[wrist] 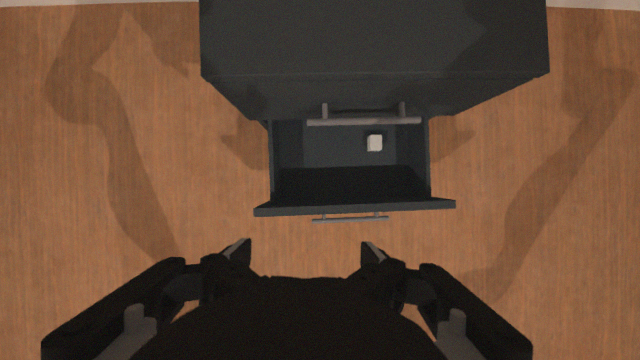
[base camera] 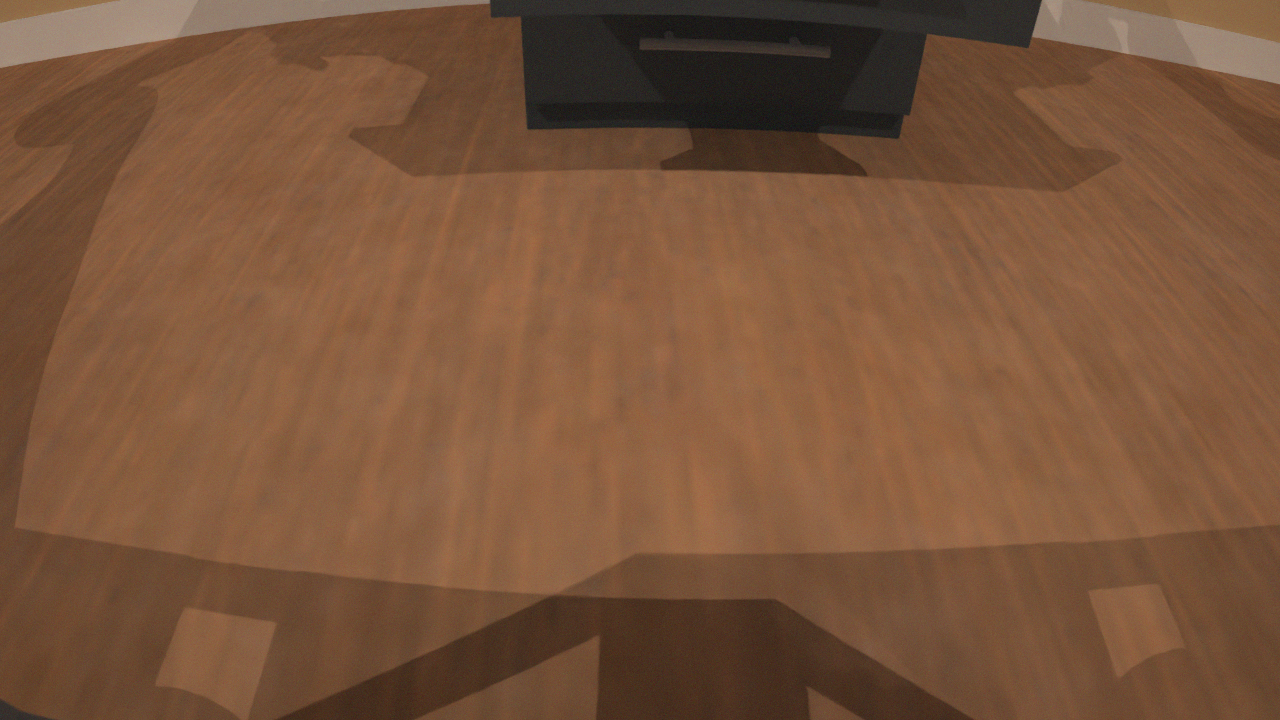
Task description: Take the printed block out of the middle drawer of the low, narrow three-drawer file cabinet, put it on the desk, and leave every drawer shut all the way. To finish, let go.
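Frame: origin at the arm's base, x ahead, y left, z up, level; millimetres.
Seen in the pictures: gripper, between the fingertips: (wrist: 306, 252).
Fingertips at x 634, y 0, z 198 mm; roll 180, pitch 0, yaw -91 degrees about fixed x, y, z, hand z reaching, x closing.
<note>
Offsets run from my fingertips to a thing's top centre. "spot": to the spot under its first point. Level surfaces: height alone.
The dark file cabinet (wrist: 370, 37) (base camera: 550, 67) shows from above in the wrist view and low at the top of the base view. Its middle drawer (wrist: 355, 207) (base camera: 975, 22) is pulled out. The block {163 mm right, 158 mm ahead, 349 mm down} (wrist: 374, 143), small and pale, lies on that drawer's floor, right of centre and towards the cabinet. Any print on it is too small to tell. The top drawer's handle {spot: 84 mm right, 153 mm ahead, 163 mm down} (wrist: 364, 121) shows above the opening, and that drawer looks shut. The bottom drawer (base camera: 733, 80) looks shut. My gripper (wrist: 306, 252) is open and empty, above and in front of the pulled-out drawer. The desk does not show.
The middle drawer's handle {spot: 96 mm right, 36 mm back, 318 mm down} (wrist: 350, 219) faces the gripper's side. The wooden floor {594 mm down} (base camera: 644, 358) (wrist: 575, 225) extends in front of and beside the cabinet, with shadows of the arm on it. A white baseboard (base camera: 71, 35) and a wall run behind.
</note>
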